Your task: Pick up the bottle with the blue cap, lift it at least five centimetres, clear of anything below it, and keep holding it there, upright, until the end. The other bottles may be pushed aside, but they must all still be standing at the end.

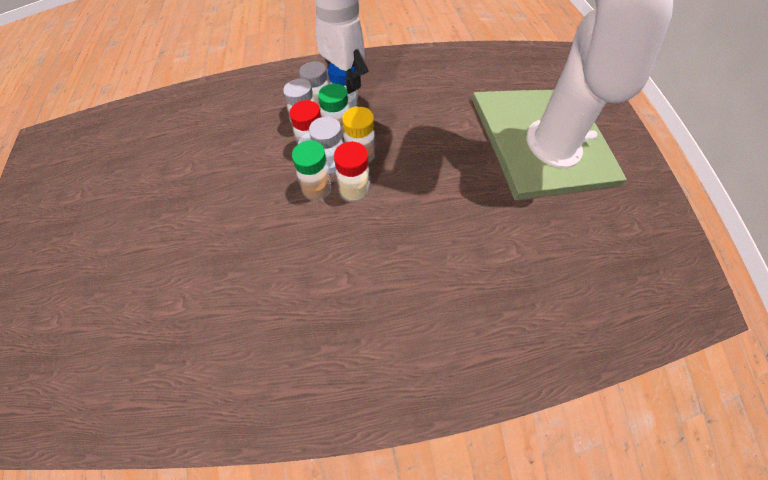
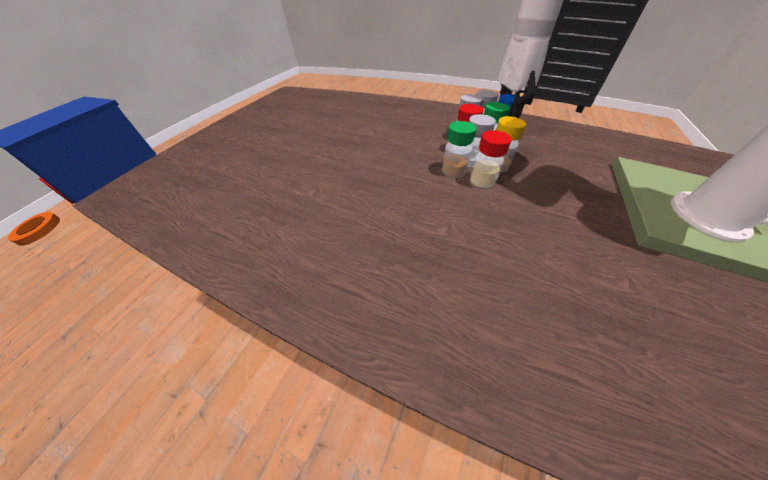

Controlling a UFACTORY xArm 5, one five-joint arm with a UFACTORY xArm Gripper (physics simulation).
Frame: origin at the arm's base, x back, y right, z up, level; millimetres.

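Seen in the pictures: gripper, between the fingertips: (image 1: 344, 83); arm's base, origin of its link: (image 1: 554, 144) (image 2: 707, 216).
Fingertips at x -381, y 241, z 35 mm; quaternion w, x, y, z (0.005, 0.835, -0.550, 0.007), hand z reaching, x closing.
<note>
Pixels of each thing's top centre, then the offset from my fingertips to it. Level surfaces: height alone.
- blue-capped bottle, centre of its top: (image 1: 341, 67) (image 2: 511, 97) dx -4, dy -2, dz +45 mm
- yellow-capped bottle, centre of its top: (image 1: 357, 117) (image 2: 512, 121) dx -8, dy -149, dz +45 mm
- front green-capped bottle, centre of its top: (image 1: 308, 152) (image 2: 462, 126) dx -106, dy -201, dz +45 mm
- light-grey-capped bottle, centre of its top: (image 1: 324, 127) (image 2: 482, 119) dx -68, dy -155, dz +45 mm
- brown table, height of its surface: dz -60 mm
The blue-capped bottle (image 1: 339, 72) (image 2: 505, 99) stands upright at the far end of the bottle group. Most of its body is hidden behind the green-capped bottle (image 1: 333, 97) (image 2: 496, 111) and a finger. My gripper (image 1: 342, 77) (image 2: 509, 101) is shut on the blue-capped bottle, a black finger against its right side; the other finger is mostly hidden. No lift off the table shows. The grey-capped bottles (image 1: 313, 73) (image 1: 297, 91), red-capped bottles (image 1: 305, 115) (image 1: 351, 159) (image 2: 495, 144), yellow-capped bottle (image 1: 358, 121) (image 2: 511, 129) and front green-capped bottle (image 1: 308, 157) (image 2: 461, 133) stand upright.
A light-grey-capped bottle (image 1: 325, 131) (image 2: 481, 124) stands upright mid-group. The arm's base is on a green board (image 1: 504, 118) (image 2: 634, 198) to the right on the brown table (image 1: 339, 311) (image 2: 339, 226). A blue bin (image 2: 84, 147) and an orange ring (image 2: 48, 222) are beyond the table's left edge.
</note>
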